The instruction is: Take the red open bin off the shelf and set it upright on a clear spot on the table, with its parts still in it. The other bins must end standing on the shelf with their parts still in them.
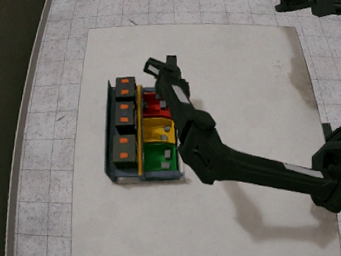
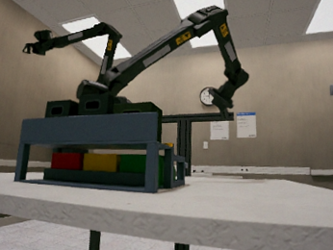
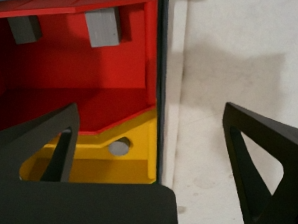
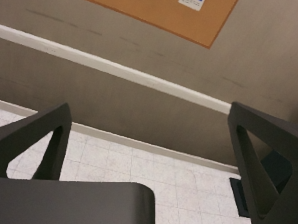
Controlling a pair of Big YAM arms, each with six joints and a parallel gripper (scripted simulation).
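Now: left hand 80 mm short of the red bin and 80 mm above it. Also, from my left hand: green bin: 70 mm ahead, 230 mm to the left, 80 mm below; then yellow bin: 80 mm ahead, 110 mm to the left, 80 mm below.
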